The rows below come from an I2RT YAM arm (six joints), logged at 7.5 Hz.
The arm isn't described. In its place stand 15 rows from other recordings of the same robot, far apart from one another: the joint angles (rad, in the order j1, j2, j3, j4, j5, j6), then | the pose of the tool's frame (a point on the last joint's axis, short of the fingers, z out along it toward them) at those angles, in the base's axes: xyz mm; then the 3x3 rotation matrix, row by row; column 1 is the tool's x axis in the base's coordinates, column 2 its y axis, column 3 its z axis.
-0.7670 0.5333 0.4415 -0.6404 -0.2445 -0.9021 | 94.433 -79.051 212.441; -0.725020 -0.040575 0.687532; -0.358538 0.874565 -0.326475; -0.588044 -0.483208 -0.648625
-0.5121 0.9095 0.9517 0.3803 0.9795 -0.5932 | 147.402 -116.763 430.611; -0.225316 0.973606 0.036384; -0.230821 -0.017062 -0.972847; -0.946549 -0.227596 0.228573
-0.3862 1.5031 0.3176 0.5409 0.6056 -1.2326 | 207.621 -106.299 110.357; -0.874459 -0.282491 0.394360; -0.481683 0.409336 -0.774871; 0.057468 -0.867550 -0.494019
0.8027 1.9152 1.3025 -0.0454 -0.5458 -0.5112 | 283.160 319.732 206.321; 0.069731 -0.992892 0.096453; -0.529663 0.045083 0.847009; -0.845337 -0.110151 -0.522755
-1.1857 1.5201 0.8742 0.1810 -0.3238 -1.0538 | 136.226 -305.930 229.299; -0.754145 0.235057 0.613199; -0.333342 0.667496 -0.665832; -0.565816 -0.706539 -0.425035
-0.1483 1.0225 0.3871 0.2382 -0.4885 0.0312 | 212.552 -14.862 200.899; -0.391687 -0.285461 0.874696; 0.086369 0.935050 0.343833; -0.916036 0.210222 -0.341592
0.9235 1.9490 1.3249 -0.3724 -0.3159 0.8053 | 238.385 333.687 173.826; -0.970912 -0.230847 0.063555; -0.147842 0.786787 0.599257; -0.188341 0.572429 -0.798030
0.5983 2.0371 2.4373 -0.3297 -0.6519 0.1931 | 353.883 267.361 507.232; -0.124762 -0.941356 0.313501; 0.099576 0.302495 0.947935; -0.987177 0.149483 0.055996
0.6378 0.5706 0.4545 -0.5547 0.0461 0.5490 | 108.590 78.438 219.208; -0.721270 -0.222041 0.656100; 0.114281 0.896096 0.428895; -0.683161 0.384329 -0.620952
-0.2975 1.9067 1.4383 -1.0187 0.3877 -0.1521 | 341.829 -118.882 199.094; -0.987422 0.153759 -0.036827; 0.156029 0.909996 -0.384139; -0.025553 -0.385054 -0.922540
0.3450 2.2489 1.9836 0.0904 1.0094 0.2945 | 508.307 150.649 296.582; 0.018738 0.625943 0.779644; 0.170935 0.766294 -0.619334; -0.985104 0.144874 -0.092637
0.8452 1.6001 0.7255 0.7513 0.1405 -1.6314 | 228.889 250.531 214.445; 0.652263 -0.042185 0.756818; -0.754041 -0.137931 0.642182; 0.077298 -0.989543 -0.121776
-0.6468 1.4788 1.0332 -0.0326 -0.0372 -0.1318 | 272.096 -203.819 274.507; -0.439728 0.522613 0.730421; 0.167500 0.846719 -0.504985; -0.882374 -0.099710 -0.459863
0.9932 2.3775 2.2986 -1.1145 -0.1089 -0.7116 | 269.702 420.907 234.970; 0.173742 -0.978745 0.108960; -0.922362 -0.122962 0.366237; -0.345054 -0.164132 -0.924120
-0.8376 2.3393 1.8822 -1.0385 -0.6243 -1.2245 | 321.679 -326.053 146.421; -0.765960 -0.433087 0.475122; -0.289980 0.892335 0.345903; -0.573775 0.127172 -0.809080
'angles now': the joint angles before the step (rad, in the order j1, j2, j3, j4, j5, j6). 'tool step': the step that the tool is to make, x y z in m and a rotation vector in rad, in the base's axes. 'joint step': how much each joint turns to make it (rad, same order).
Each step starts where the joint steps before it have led.
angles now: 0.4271, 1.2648, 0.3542, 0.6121, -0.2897, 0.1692
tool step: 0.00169, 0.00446, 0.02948, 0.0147, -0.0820, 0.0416
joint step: 0.0103, -0.0709, 0.0649, -0.0640, -0.0248, -0.0298
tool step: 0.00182, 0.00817, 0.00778, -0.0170, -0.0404, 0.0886
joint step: 0.0183, 0.0114, 0.0355, -0.0120, -0.0615, -0.0503
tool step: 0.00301, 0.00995, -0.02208, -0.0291, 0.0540, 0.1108
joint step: 0.0183, 0.1007, -0.0081, 0.0364, -0.0892, -0.0271
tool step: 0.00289, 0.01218, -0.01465, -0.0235, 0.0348, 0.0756
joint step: 0.0309, 0.0873, 0.0134, 0.0227, -0.0412, -0.0203
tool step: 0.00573, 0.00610, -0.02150, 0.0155, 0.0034, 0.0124
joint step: 0.0084, 0.1275, -0.0187, 0.1581, -0.0088, 0.0149
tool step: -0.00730, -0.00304, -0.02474, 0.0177, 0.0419, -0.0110
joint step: 0.0038, 0.0915, -0.0671, 0.1528, 0.0023, 0.0447
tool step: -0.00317, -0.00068, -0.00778, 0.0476, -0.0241, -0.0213
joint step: 0.0057, 0.0652, -0.0374, 0.1671, 0.0172, 0.0411
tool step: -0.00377, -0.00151, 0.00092, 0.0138, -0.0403, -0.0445
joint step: 0.0088, 0.0035, -0.0264, 0.0741, 0.0537, 0.0054
